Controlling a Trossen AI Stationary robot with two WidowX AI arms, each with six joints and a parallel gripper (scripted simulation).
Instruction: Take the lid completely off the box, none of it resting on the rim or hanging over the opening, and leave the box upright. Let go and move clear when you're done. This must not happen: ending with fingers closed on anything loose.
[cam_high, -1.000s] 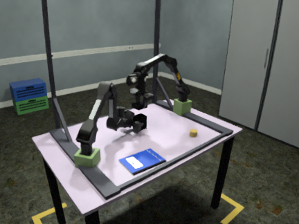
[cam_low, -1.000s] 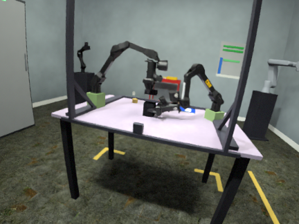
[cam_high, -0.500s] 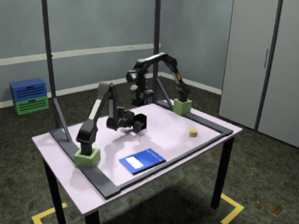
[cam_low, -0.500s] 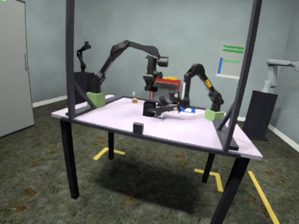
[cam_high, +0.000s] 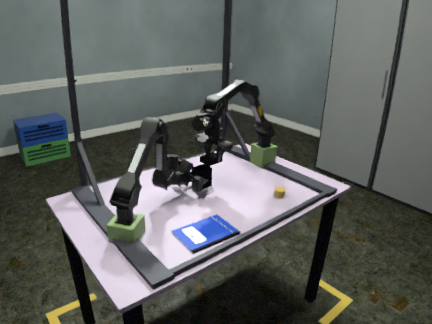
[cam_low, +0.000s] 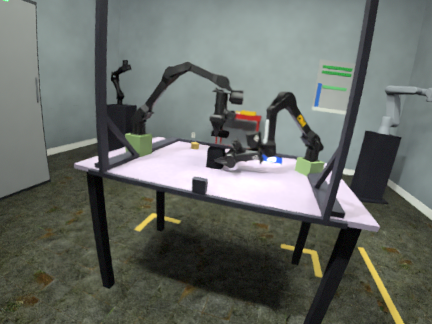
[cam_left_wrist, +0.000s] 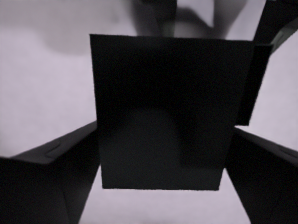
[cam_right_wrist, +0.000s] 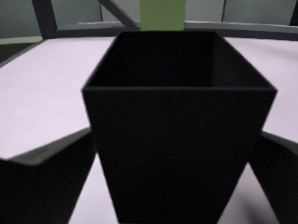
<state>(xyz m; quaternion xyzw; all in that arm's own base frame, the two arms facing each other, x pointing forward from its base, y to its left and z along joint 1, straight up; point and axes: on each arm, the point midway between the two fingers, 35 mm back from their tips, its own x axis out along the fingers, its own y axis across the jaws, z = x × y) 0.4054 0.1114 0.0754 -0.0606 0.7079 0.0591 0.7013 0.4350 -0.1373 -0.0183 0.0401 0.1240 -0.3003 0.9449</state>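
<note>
The black box is 140 mm below my left hand and 60 mm behind it. Also, from my left hand: black lid: 30 mm below, 10 mm to the right.
Now: right hand 40 mm to the right of the black box and 10 mm above it. Also, from my right hand: black lid (100 mm above, 60 mm ahead, 30 mm to the left).
</note>
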